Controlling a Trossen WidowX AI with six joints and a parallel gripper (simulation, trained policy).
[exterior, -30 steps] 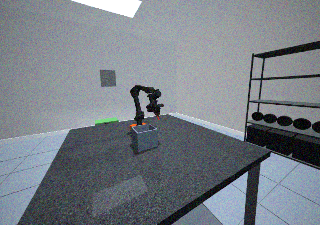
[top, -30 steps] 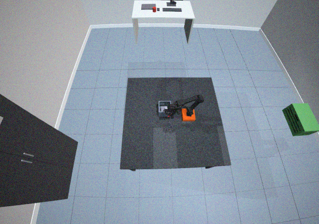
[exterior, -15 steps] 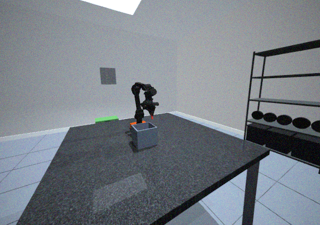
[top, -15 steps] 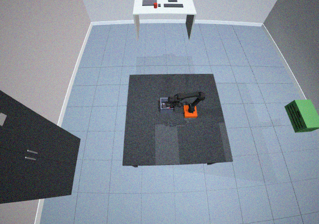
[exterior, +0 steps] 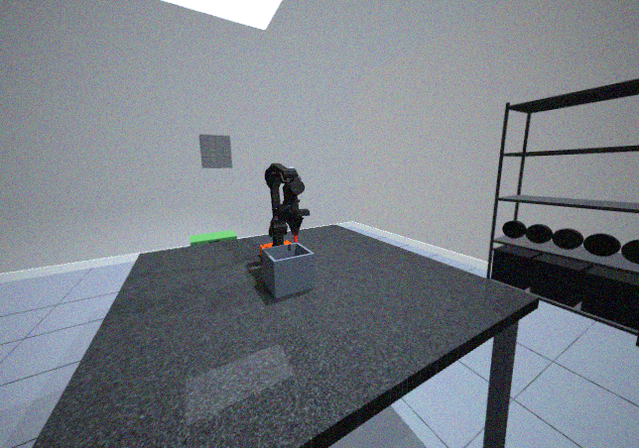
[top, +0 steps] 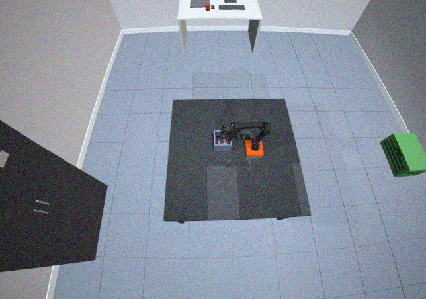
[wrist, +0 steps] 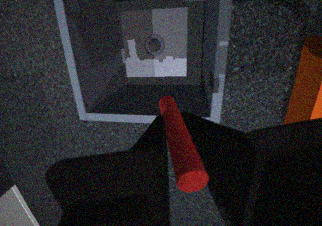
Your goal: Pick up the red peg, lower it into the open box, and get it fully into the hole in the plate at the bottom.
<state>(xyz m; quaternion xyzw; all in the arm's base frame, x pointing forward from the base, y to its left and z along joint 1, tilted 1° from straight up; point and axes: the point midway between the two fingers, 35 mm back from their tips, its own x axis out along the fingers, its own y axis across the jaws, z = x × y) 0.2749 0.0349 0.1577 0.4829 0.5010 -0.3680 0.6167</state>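
Now: gripper tip 14 cm above the plate, 4 cm to the left of it and 4 cm short of it. From my gripper tip the other things lie so: red peg: 1 cm above.
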